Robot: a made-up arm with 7 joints.
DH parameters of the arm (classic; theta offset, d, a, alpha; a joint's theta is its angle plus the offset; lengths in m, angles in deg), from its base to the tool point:
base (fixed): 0 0.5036 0 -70
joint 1: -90 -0.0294 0.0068 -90
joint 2: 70 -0.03 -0.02 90
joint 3: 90 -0.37 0.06 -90
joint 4: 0 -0.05 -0.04 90
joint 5: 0 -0.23 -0.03 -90
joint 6: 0 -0.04 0.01 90
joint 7: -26.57 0 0.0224 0
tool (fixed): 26.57 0.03 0 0
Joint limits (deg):
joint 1: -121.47..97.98
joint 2: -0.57..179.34
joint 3: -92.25..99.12
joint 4: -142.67..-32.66
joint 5: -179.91..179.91
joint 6: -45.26..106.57
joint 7: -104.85..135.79
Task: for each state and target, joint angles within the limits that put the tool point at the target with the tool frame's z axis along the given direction. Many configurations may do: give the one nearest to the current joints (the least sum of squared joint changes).
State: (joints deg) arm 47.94 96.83 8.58 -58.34 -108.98 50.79 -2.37
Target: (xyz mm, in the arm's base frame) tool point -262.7 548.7 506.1 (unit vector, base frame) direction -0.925 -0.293 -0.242
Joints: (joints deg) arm 79.82 77.68 17.87 -41.67 -112.54 85.55 -6.08
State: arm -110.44 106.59 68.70 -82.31 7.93 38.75 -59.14
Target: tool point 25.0 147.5 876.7 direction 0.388 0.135 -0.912
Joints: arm -117.34 83.35 14.59 -102.46 29.73 27.28 -59.85
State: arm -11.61 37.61 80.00 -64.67 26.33 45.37 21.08
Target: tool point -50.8 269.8 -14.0 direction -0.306 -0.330 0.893
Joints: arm 5.79 9.62 99.12 -33.26 46.07 35.90 27.76
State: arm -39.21 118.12 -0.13 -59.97 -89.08 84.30 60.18
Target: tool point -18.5 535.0 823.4 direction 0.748 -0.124 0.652
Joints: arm -69.25 107.13 44.32 -32.66 -78.77 105.91 37.17
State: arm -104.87 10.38 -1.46 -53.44 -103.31 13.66 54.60
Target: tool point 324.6 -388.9 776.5 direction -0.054 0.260 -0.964
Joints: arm -120.72 -0.57 -5.35 -58.56 -89.83 20.53 57.17
